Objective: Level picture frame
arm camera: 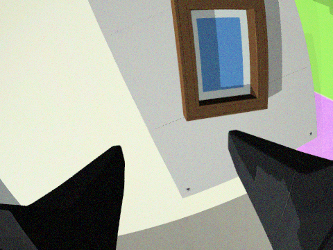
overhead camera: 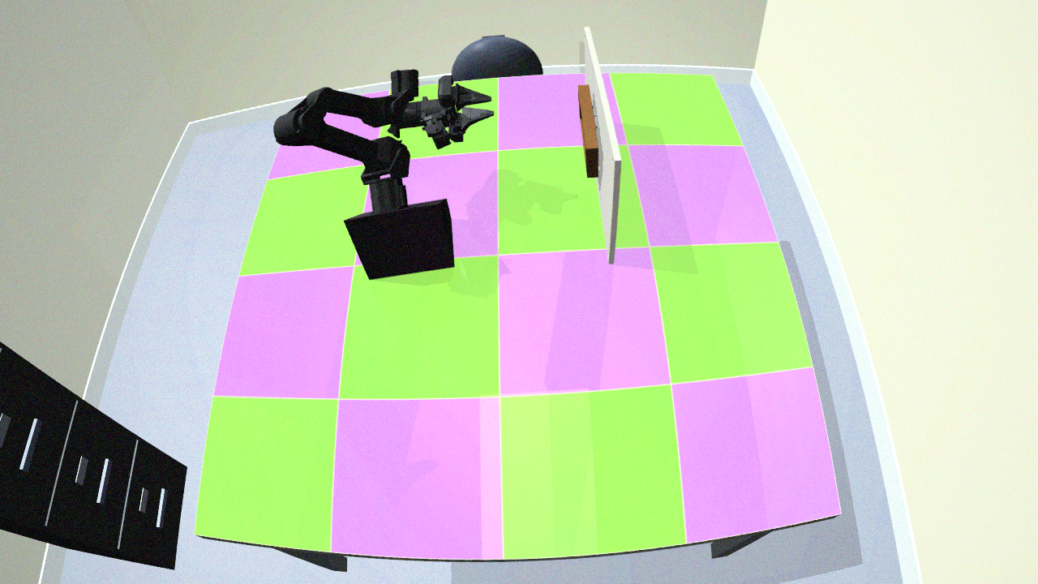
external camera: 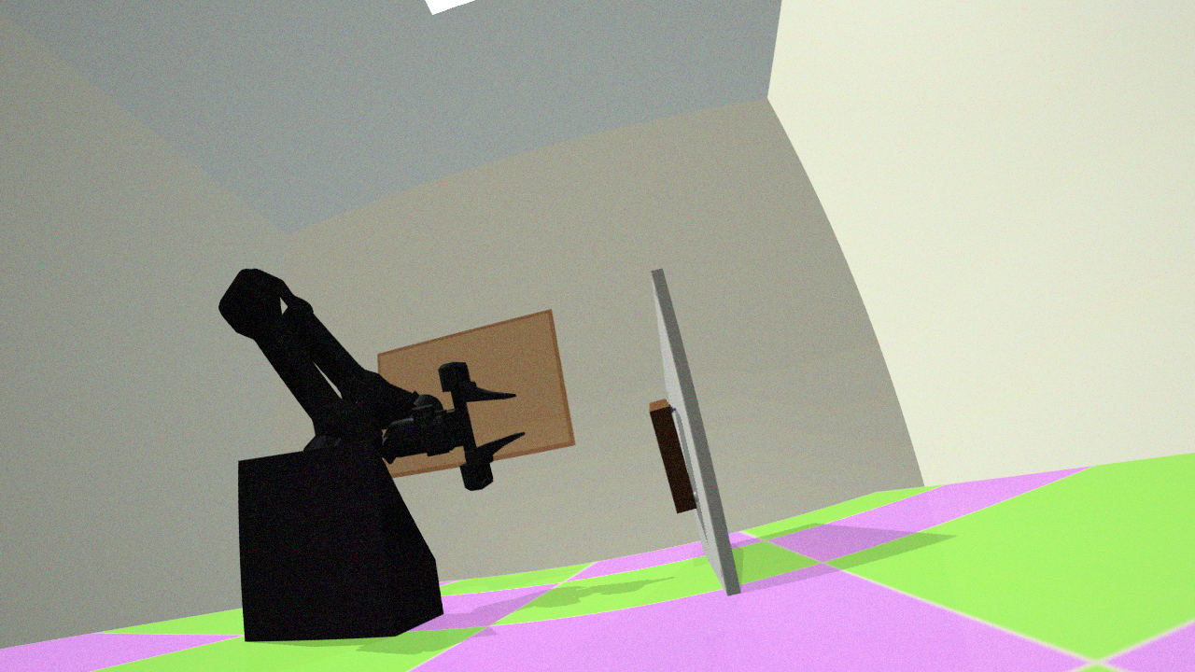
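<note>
Now: gripper tip 210 mm short of the picture frame, 90 mm above it and 10 mm to the right of it. Round my gripper tip: wall panel 220 mm ahead, 100 mm below.
</note>
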